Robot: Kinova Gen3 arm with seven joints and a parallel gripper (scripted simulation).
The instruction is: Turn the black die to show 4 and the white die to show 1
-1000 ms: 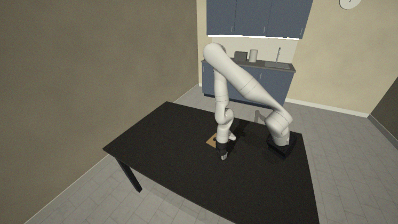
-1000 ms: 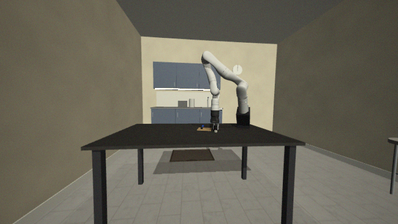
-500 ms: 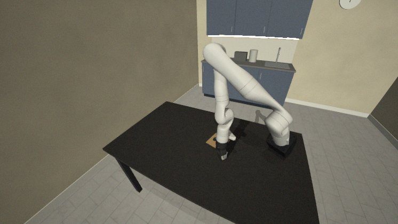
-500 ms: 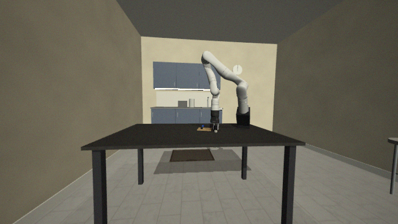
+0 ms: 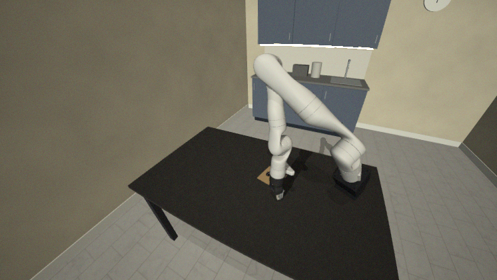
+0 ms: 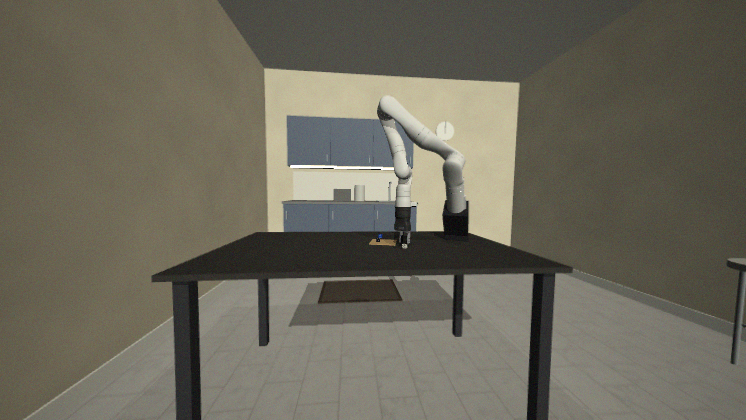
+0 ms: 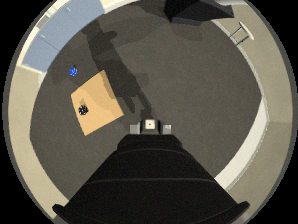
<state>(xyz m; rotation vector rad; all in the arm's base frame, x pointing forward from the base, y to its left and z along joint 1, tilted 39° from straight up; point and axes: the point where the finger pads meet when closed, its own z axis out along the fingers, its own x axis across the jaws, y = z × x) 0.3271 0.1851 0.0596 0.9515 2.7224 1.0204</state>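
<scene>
My hand is 40 mm above the white die. The rest, counted from my hand: tan mat 110 mm ahead, 130 mm to the right, 40 mm below; then black die 140 mm ahead, 130 mm to the right, 30 mm below; then blue die 130 mm ahead, 270 mm to the right, 40 mm below.
</scene>
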